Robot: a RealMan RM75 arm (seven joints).
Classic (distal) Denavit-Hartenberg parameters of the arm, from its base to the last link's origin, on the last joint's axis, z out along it. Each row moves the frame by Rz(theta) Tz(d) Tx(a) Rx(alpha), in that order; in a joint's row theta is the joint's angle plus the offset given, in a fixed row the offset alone. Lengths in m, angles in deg.
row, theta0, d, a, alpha
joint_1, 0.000, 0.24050, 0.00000, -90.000
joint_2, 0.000, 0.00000, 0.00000, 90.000
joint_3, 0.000, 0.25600, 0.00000, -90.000
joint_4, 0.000, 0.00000, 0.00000, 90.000
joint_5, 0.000, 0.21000, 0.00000, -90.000
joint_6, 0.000, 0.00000, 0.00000, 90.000
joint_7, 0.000, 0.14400, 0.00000, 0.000
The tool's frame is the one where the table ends.
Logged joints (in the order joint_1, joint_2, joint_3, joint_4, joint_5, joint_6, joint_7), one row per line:
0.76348, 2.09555, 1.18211, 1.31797, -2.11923, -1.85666, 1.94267
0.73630, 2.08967, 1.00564, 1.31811, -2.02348, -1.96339, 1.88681
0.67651, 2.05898, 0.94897, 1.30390, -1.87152, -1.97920, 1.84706
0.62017, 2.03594, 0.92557, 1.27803, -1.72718, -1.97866, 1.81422
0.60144, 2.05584, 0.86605, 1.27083, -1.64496, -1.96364, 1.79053
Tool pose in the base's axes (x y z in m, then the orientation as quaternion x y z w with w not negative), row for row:
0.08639, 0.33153, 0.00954, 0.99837, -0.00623, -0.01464, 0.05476
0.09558, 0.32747, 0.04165, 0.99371, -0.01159, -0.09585, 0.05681
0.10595, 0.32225, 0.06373, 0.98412, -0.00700, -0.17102, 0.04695
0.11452, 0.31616, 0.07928, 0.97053, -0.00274, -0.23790, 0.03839
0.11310, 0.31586, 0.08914, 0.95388, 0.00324, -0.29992, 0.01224
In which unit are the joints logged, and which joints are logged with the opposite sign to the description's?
The joints are logged in radians. Opposite sign: joint_3, joint_4.
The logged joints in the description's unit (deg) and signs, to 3 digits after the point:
43.744, 120.066, -67.730, -75.514, -121.423, -106.379, 111.307
42.187, 119.729, -57.619, -75.522, -115.937, -112.494, 108.106
38.761, 117.971, -54.372, -74.708, -107.230, -113.400, 105.829
35.533, 116.651, -53.031, -73.226, -98.960, -113.369, 103.947
34.460, 117.791, -49.621, -72.813, -94.249, -112.508, 102.590

